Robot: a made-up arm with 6 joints.
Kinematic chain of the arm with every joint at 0, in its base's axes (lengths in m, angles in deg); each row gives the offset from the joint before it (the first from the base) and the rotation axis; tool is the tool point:
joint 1: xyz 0 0 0.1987 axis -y
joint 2: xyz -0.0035 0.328 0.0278 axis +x
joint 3: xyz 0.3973 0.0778 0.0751 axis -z
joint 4: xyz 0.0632 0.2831 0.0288 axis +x
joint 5: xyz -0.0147 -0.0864 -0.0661 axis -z
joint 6: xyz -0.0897 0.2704 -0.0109 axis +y
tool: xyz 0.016 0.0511 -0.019
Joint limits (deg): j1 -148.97..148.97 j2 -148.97..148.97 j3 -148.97..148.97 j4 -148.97..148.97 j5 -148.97..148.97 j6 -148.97..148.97
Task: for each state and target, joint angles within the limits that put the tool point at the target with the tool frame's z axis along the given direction. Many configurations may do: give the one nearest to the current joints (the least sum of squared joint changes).
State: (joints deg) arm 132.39 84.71 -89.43 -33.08 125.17 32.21
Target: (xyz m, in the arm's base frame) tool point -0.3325 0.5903 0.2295 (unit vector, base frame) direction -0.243 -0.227 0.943
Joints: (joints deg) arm 107.57 53.69 -109.37 18.41 122.55 65.48
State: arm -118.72 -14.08 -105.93 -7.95 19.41 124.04
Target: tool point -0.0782 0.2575 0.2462 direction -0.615 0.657 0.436
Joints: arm -144.58 -33.85 -90.34 -52.16 -1.34 109.80
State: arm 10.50 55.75 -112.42 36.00 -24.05 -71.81
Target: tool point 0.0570 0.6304 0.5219 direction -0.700 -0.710 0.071
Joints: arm -15.18 30.33 -63.26 15.55 22.42 -80.52
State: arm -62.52 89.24 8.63 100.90 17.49 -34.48
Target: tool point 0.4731 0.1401 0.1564 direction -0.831 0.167 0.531
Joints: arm -67.82 68.44 -17.57 113.73 -15.49 -70.59
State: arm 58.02 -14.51 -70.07 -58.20 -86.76 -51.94
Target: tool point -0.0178 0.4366 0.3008 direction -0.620 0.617 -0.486
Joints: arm 47.28 -30.57 -39.26 -98.62 -60.67 -38.69
